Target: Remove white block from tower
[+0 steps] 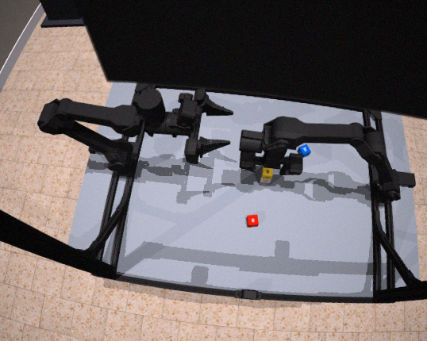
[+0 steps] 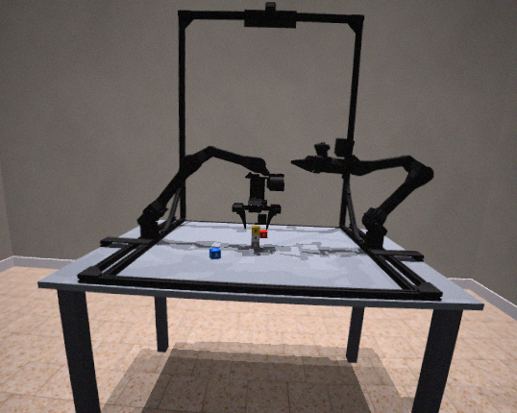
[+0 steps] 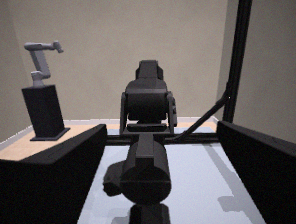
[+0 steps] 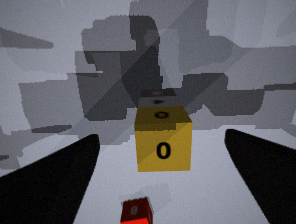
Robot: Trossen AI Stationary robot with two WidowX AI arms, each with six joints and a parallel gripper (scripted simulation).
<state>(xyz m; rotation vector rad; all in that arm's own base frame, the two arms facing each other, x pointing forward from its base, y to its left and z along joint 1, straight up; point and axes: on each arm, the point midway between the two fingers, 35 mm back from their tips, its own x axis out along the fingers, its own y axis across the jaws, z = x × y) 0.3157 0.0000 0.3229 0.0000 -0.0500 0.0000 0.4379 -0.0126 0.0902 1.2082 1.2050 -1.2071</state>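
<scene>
Now: the yellow block 40 mm below my right hand.
</scene>
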